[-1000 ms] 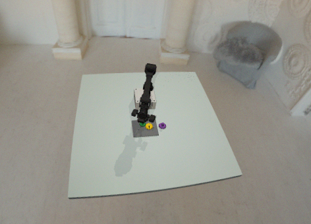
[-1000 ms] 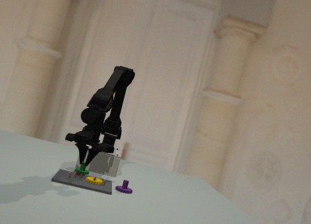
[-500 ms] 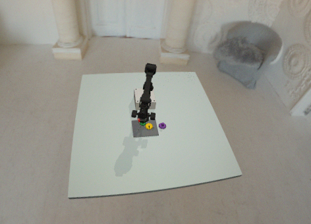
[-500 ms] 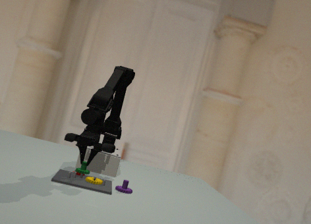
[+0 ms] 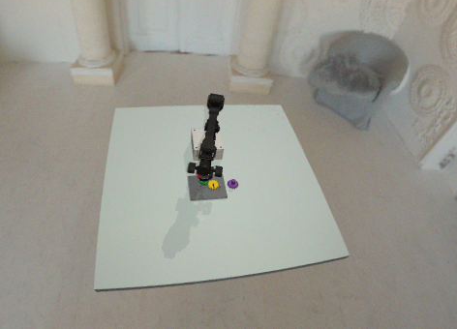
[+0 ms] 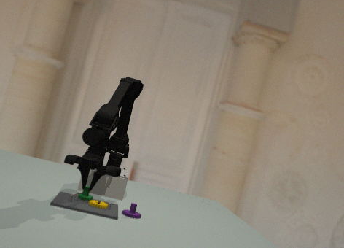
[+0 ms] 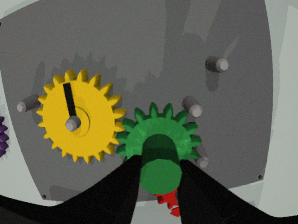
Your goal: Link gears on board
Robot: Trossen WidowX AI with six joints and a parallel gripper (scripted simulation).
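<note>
Right now the green gear is 10 mm below my gripper tip. Round my gripper tip: yellow gear 50 mm to the left, 30 mm below, 10 mm ahead; purple gear 170 mm to the left, 30 mm below; red gear 40 mm behind, 30 mm below, 20 mm to the right.
</note>
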